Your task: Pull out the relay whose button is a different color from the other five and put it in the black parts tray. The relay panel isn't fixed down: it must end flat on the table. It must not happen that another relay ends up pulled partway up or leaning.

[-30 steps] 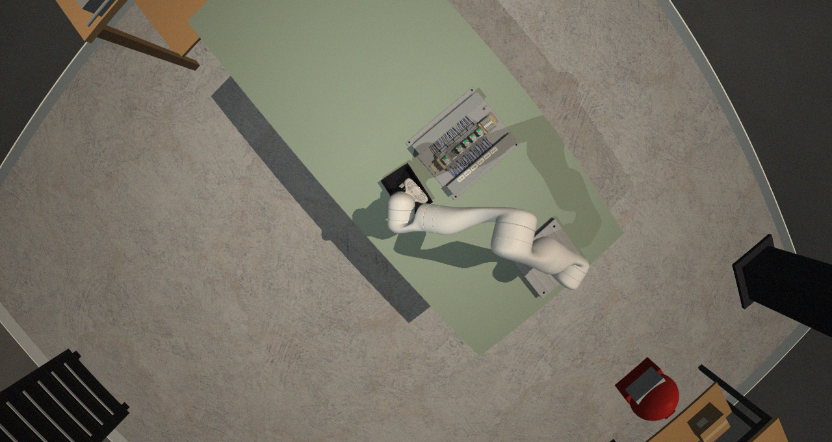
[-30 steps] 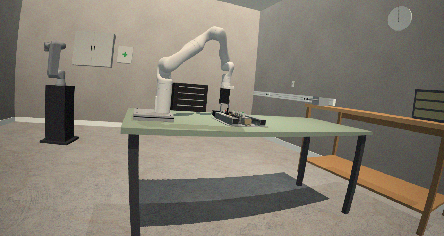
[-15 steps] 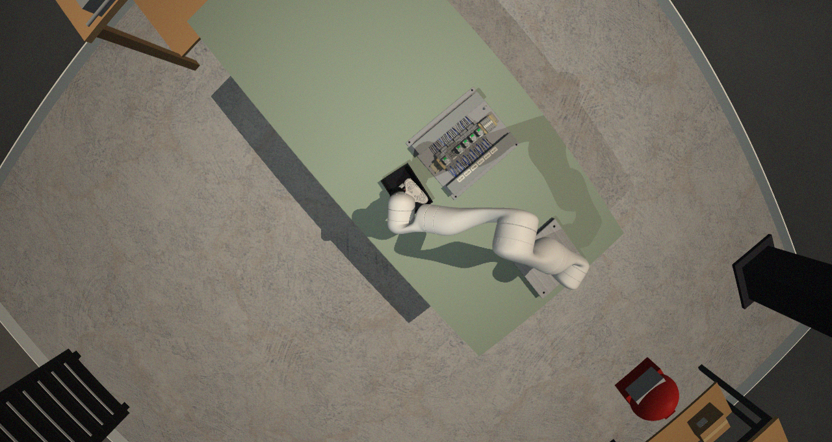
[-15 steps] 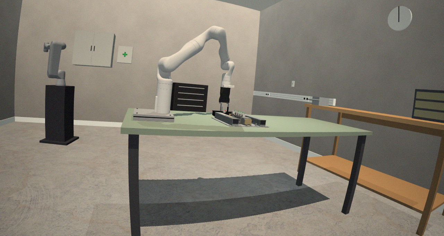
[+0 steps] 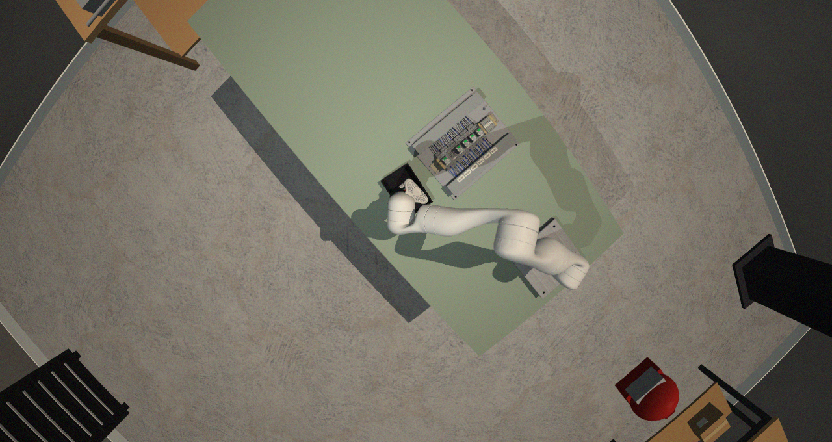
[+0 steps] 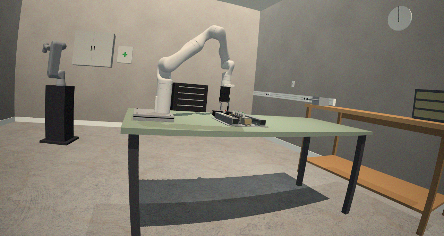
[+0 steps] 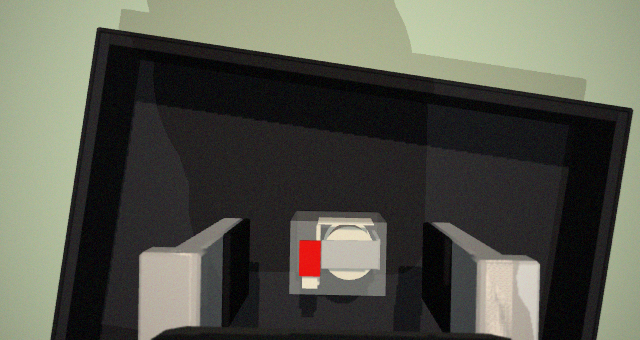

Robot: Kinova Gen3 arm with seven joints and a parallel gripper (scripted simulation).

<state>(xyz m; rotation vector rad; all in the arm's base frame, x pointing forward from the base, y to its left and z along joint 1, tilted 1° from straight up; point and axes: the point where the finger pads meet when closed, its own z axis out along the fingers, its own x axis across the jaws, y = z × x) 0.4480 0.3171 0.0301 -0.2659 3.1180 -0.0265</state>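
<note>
My gripper is now 50 mm above the black parts tray. Round my hand: relay (40 mm ahead, 260 mm to the right, 10 mm below); then relay panel (40 mm ahead, 260 mm to the right, 40 mm below).
</note>
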